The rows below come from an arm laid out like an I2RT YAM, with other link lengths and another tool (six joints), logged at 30 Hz.
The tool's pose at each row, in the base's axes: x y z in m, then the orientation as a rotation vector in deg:
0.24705 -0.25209 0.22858 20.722 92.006 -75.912
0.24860 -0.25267 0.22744 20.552 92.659 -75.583
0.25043 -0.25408 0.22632 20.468 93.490 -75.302
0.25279 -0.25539 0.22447 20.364 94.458 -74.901
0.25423 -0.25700 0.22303 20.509 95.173 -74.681
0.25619 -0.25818 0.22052 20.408 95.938 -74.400
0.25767 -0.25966 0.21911 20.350 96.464 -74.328
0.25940 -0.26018 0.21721 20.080 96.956 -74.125
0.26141 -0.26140 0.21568 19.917 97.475 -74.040
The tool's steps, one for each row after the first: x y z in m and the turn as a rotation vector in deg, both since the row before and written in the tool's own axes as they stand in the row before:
0.00039 0.00159 0.00117 -0.515 0.347 -0.138
0.00051 0.00146 0.00205 -0.513 0.536 -0.200
0.00079 0.00229 0.00220 -0.643 0.611 -0.193
0.00098 0.00126 0.00205 -0.334 0.580 -0.082
0.00143 0.00241 0.00192 -0.489 0.482 -0.189
0.00085 0.00129 0.00199 -0.255 0.358 -0.199
0.00081 0.00213 0.00129 -0.410 0.202 -0.212
0.00056 0.00182 0.00206 -0.301 0.299 -0.242

